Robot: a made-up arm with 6 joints.
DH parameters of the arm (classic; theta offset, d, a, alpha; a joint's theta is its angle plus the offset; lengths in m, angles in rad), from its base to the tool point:
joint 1: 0 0.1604 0 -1.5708
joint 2: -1.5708 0 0.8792 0
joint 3: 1.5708 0.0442 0 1.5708
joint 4: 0 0.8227 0 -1.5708
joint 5: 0 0 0 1.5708
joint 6: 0 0.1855 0 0
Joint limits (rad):
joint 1: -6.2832..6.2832
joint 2: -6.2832..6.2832
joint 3: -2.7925..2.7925
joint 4: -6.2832..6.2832
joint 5: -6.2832..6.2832
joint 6: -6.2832..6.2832
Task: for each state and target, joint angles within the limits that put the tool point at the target. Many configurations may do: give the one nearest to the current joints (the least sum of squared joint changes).
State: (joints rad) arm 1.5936 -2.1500 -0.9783 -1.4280 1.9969 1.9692
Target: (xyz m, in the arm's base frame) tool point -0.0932 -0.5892 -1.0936
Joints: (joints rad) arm 1.2184 -2.2201 -1.1075 -1.4433 2.0866 1.9692
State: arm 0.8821 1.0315 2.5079 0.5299 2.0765 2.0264
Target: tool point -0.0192 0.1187 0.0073
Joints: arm 0.9525 1.4442 2.7248 0.2193 1.6402 2.0264
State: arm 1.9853 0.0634 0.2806 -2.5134 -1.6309 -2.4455
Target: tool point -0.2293 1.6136 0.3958
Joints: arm 1.6245 1.0902 0.4991 -2.5782 -1.4394 -2.4455
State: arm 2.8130 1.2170 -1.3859 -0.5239 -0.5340 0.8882
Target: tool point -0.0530 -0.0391 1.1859
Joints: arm 2.6989 1.1077 -1.8836 -0.1429 -0.5511 0.8882
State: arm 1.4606 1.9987 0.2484 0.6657 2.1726 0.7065
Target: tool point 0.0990 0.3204 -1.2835
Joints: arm 0.9607 2.5712 0.6009 0.4102 2.2352 0.7065
